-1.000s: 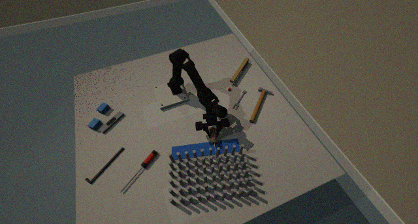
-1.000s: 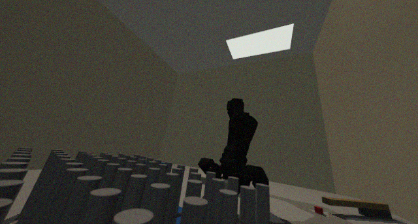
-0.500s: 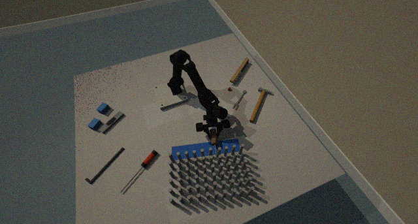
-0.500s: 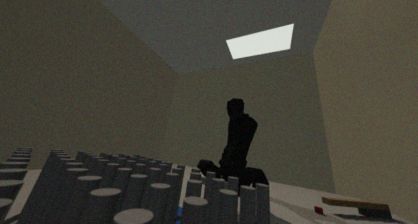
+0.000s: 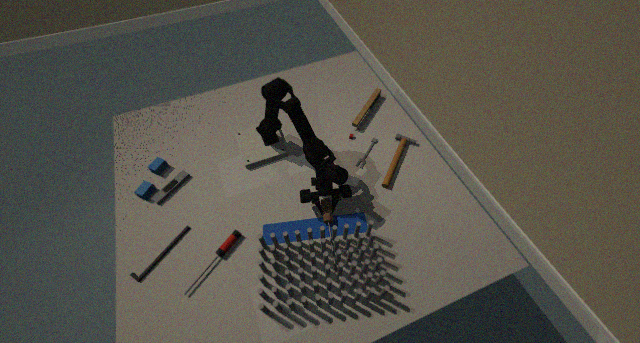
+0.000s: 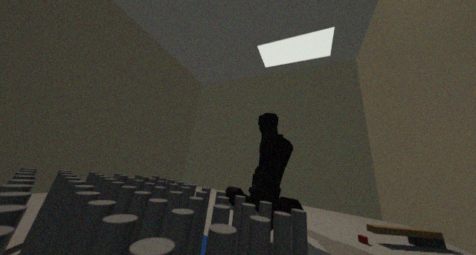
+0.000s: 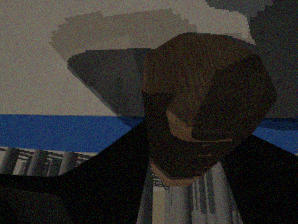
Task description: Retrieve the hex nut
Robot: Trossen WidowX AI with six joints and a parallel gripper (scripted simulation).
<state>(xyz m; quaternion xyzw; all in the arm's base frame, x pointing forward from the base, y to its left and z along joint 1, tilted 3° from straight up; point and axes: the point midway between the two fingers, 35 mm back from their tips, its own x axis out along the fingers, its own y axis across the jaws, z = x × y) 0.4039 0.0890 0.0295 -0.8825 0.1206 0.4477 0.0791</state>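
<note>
Right now the blue taped strip is 30 mm ahead of my gripper tip, 60 mm to the right of it and 10 mm below it. Round my gripper tip: red cube: 300 mm behind, 260 mm to the left; hook tool: 90 mm ahead, 30 mm to the right; wrench: 200 mm behind, 280 mm to the left, 10 mm below.
</note>
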